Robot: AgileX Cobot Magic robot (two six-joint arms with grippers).
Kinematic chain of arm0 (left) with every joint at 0, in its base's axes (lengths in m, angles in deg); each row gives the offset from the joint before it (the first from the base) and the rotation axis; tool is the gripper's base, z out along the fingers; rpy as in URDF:
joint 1: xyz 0 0 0.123 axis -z
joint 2: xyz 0 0 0 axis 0.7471 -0.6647 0
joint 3: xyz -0.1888 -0.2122 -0.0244 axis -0.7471 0.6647 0
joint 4: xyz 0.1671 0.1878 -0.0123 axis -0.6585 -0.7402 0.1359
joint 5: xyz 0 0 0 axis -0.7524 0.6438 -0.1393
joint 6: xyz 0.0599 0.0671 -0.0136 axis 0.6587 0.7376 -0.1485
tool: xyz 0 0 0 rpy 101.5 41.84 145.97
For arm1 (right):
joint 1: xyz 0 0 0.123 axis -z
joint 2: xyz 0 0 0 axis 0.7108 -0.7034 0
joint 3: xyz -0.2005 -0.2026 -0.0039 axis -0.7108 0.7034 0
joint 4: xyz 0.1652 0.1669 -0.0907 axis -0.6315 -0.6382 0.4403
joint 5: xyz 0 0 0 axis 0.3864 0.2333 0.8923
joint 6: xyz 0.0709 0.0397 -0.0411 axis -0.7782 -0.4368 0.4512
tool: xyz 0 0 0 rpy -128.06 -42.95 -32.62
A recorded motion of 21 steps. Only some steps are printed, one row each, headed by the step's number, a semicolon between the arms.
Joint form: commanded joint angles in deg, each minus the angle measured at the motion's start. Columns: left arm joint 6, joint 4, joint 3, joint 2, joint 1, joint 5; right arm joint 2, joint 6, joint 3, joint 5, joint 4, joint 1.
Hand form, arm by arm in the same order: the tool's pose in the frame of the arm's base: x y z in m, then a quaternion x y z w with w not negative. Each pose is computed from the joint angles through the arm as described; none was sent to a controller.
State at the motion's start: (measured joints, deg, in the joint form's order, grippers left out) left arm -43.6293 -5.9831 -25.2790 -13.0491 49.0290 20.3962; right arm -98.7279 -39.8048 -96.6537 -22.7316 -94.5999 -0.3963
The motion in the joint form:
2: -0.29 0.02 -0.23 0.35 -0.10 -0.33; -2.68 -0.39 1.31 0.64 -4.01 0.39
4: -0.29 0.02 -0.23 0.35 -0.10 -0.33; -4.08 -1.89 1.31 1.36 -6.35 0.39
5: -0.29 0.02 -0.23 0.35 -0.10 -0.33; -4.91 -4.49 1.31 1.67 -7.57 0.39
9: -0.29 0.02 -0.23 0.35 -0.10 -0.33; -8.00 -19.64 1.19 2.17 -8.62 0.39
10: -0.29 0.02 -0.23 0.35 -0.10 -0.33; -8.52 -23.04 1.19 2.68 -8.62 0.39
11: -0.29 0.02 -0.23 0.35 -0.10 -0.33; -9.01 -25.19 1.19 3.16 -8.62 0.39
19: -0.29 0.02 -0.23 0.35 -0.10 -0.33; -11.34 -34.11 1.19 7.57 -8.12 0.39
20: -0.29 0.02 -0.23 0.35 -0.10 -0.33; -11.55 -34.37 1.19 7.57 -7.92 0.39
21: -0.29 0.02 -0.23 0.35 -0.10 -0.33; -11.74 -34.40 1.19 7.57 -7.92 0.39
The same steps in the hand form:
2: 0.0529 -0.0017 0.1805 0.07598 0.79393 0.04312 0.60170; 0.2085 0.2306 0.2049 -0.36392 0.90807 0.14832 0.14481
4: 0.0529 -0.0017 0.1805 0.07598 0.79393 0.04312 0.60170; 0.2095 0.2343 0.1982 -0.33708 0.91818 0.16035 0.13270
5: 0.0529 -0.0017 0.1805 0.07598 0.79393 0.04312 0.60170; 0.2101 0.2362 0.1941 -0.30816 0.92840 0.16774 0.12237
9: 0.0529 -0.0017 0.1805 0.07598 0.79393 0.04312 0.60170; 0.2129 0.2400 0.1779 -0.17418 0.96581 0.17494 0.07915
10: 0.0529 -0.0017 0.1805 0.07598 0.79393 0.04312 0.60170; 0.2139 0.2408 0.1752 -0.14445 0.97085 0.17621 0.07440
11: 0.0529 -0.0017 0.1805 0.07598 0.79393 0.04312 0.60170; 0.2149 0.2414 0.1727 -0.12526 0.97365 0.17662 0.07155
19: 0.0529 -0.0017 0.1805 0.07598 0.79393 0.04312 0.60170; 0.2223 0.2455 0.1612 -0.04559 0.97886 0.18349 0.07804
20: 0.0529 -0.0017 0.1805 0.07598 0.79393 0.04312 0.60170; 0.2225 0.2455 0.1600 -0.04459 0.97934 0.18159 0.07698
21: 0.0529 -0.0017 0.1805 0.07598 0.79393 0.04312 0.60170; 0.2225 0.2456 0.1589 -0.04422 0.97966 0.18050 0.07574

